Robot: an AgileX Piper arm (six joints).
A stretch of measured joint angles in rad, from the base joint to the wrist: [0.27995, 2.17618, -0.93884, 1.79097, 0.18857, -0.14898]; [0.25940, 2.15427, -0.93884, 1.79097, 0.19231, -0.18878]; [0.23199, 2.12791, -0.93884, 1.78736, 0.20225, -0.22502]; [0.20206, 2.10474, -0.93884, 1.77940, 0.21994, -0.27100]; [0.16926, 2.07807, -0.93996, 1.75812, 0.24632, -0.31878]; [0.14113, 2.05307, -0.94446, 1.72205, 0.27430, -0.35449]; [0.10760, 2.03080, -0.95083, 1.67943, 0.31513, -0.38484]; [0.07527, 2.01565, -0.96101, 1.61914, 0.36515, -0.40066]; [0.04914, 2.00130, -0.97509, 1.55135, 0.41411, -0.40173]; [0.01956, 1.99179, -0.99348, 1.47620, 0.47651, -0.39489]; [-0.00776, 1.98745, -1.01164, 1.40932, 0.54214, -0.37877]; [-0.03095, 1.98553, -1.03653, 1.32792, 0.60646, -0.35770]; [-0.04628, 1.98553, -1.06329, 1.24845, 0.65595, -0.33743]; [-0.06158, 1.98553, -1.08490, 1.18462, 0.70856, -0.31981]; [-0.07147, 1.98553, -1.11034, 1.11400, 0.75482, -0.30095]
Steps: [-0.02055, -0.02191, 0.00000, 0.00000, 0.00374, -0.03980]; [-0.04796, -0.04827, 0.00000, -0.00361, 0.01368, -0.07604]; [-0.07789, -0.07144, 0.00000, -0.01157, 0.03137, -0.12202]; [-0.11069, -0.09811, -0.00112, -0.03285, 0.05775, -0.16980]; [-0.13882, -0.12311, -0.00562, -0.06892, 0.08573, -0.20551]; [-0.17235, -0.14538, -0.01199, -0.11154, 0.12656, -0.23586]; [-0.20468, -0.16053, -0.02217, -0.17183, 0.17658, -0.25168]; [-0.23081, -0.17488, -0.03625, -0.23962, 0.22554, -0.25275]; [-0.26039, -0.18439, -0.05464, -0.31477, 0.28794, -0.24591]; [-0.28771, -0.18873, -0.07280, -0.38165, 0.35357, -0.22979]; [-0.31090, -0.19065, -0.09769, -0.46305, 0.41789, -0.20872]; [-0.32623, -0.19065, -0.12445, -0.54252, 0.46738, -0.18845]; [-0.34153, -0.19065, -0.14606, -0.60635, 0.51999, -0.17083]; [-0.35142, -0.19065, -0.17150, -0.67697, 0.56625, -0.15197]
